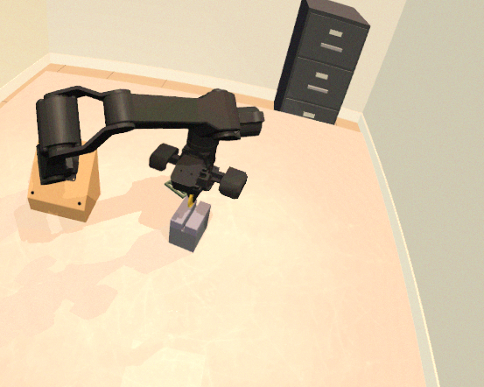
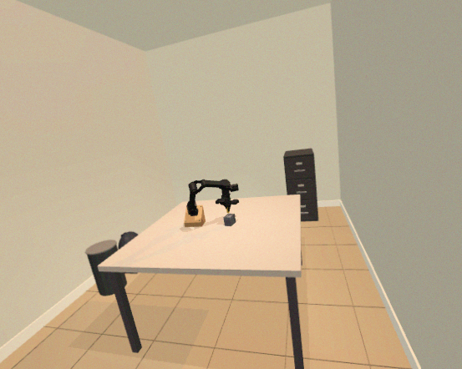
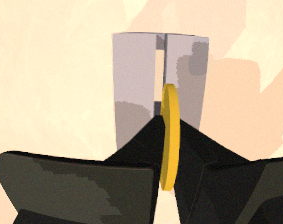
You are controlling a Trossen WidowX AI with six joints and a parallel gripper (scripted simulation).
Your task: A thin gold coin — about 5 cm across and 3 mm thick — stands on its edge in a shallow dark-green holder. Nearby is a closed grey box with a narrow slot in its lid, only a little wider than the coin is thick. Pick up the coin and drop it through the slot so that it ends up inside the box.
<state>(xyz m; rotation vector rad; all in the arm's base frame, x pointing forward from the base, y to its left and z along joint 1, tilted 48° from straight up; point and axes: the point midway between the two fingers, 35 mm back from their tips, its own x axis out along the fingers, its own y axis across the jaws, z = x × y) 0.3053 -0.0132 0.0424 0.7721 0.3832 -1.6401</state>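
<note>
Now: gripper tip 10 mm below the gold coin.
</note>
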